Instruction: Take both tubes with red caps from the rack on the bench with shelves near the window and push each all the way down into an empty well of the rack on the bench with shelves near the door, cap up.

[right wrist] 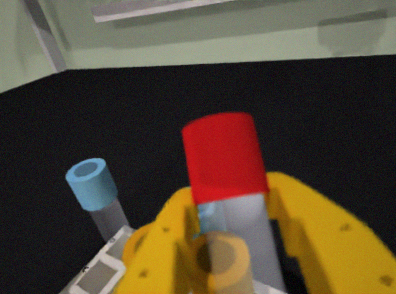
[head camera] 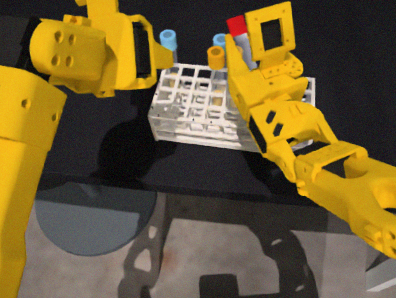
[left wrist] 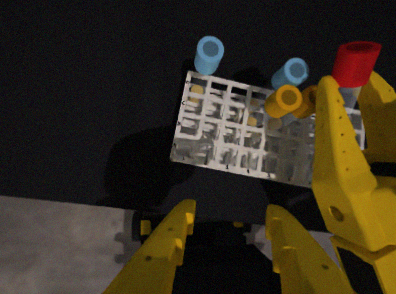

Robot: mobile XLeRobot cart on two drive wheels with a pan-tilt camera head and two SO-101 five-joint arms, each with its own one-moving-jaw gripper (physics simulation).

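Places are measured from the left arm's base along level axes (x ahead, y left, z up), in millimetres.
Where they show: left hand, its tool point: (head camera: 137, 65) (left wrist: 194, 212); right hand, its tool point: (right wrist: 196, 203) (head camera: 230, 37) (left wrist: 330, 82).
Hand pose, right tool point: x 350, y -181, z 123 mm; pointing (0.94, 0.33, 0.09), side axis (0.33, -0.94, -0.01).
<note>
Each offset is from my right tool point to the top centre of the thing.
A tube with a red cap (head camera: 236, 25) (left wrist: 356, 65) (right wrist: 225, 157) stands cap up between the jaws of my right gripper (head camera: 240, 46) (left wrist: 351, 82) (right wrist: 230, 186), which is shut on it just below the cap. It leans slightly in the head view. It is at the right part of the white rack {17 mm back, 4 mm right, 79 mm down} (head camera: 200, 142) (left wrist: 250, 173) (right wrist: 90, 265); its lower end is hidden, so I cannot tell whether it is in a well. My left gripper (left wrist: 231, 206) is partly open and empty, above the bench's near edge in its wrist view. A second red-capped tube does not show.
Blue-capped tubes {33 mm ahead, 72 mm left, 17 mm down} (head camera: 168, 40) (left wrist: 209, 55) (right wrist: 92, 185) stand at the rack's back left corner and back middle. Orange-capped tubes {2 mm back, 16 mm left, 17 mm down} (head camera: 216, 57) (left wrist: 284, 101) (right wrist: 225, 262) stand close beside the right jaws. A round grey seat (head camera: 90, 225) is below the bench's front edge.
</note>
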